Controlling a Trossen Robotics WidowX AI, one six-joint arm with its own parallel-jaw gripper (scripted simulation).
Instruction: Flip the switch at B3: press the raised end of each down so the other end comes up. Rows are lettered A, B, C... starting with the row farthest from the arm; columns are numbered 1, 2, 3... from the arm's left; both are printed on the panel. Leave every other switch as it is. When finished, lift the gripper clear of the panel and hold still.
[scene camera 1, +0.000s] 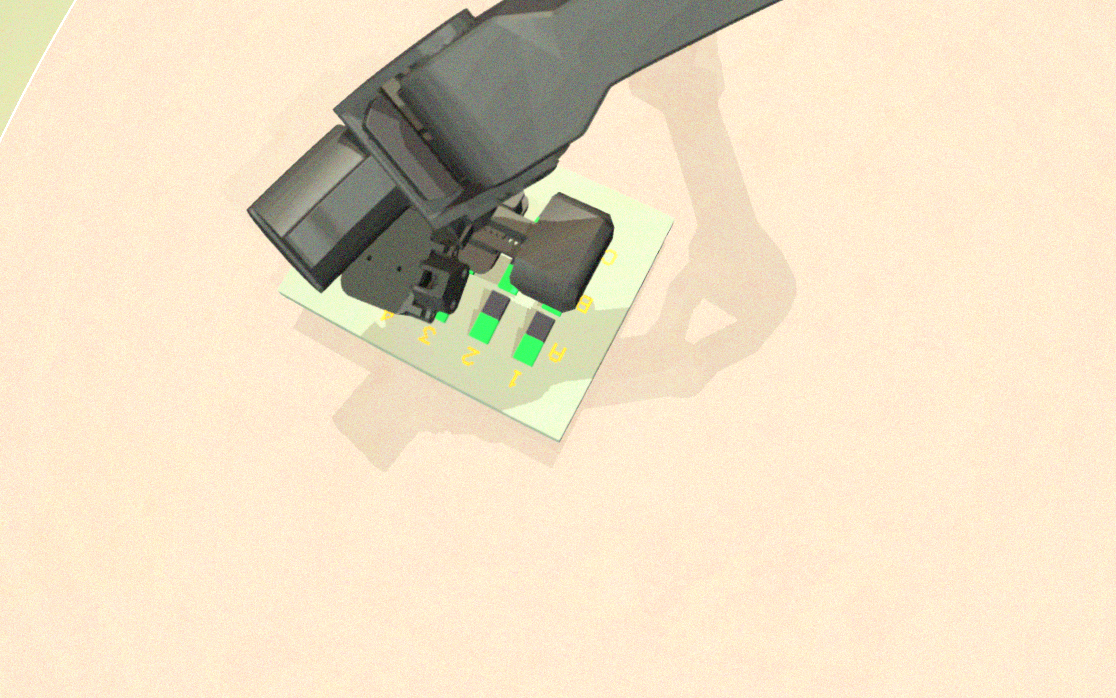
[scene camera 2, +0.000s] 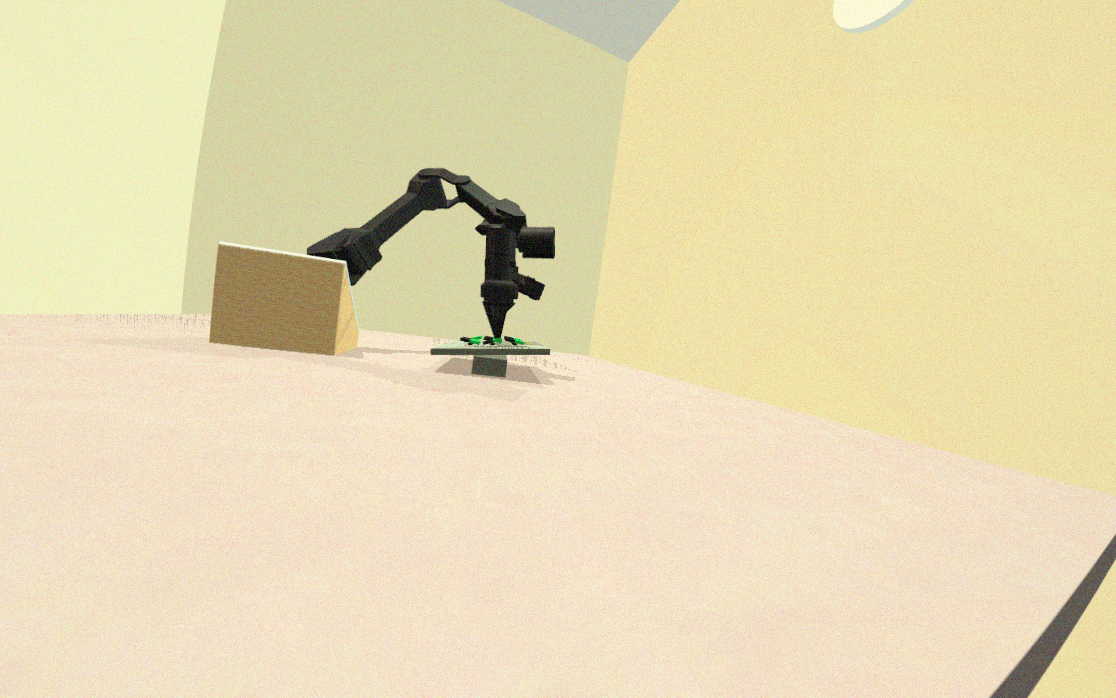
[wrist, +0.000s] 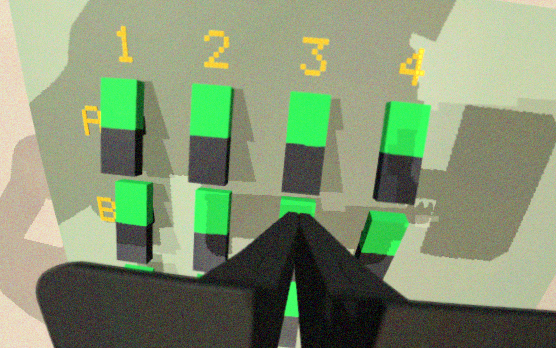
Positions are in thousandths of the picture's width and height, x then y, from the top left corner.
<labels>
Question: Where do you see the gripper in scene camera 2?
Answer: At 446, 486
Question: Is the gripper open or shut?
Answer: Shut.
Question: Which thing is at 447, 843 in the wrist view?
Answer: The gripper.
</labels>
